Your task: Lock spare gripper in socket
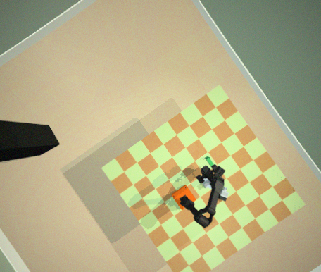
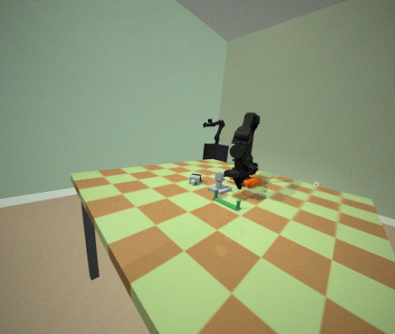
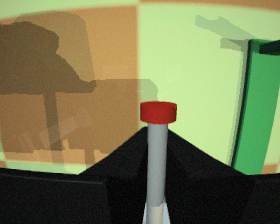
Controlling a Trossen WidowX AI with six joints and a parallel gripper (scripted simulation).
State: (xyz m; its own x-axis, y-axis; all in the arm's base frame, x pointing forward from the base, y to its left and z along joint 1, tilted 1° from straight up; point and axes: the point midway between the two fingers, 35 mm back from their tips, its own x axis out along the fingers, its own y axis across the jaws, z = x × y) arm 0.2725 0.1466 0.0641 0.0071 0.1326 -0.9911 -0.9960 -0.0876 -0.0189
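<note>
The green rest lies 100 mm ahead of my gripper tip and 30 mm below it. Round my gripper tip: mount 120 mm to the right; then spare gripper 60 mm ahead, 270 mm to the right, 30 mm below.
</note>
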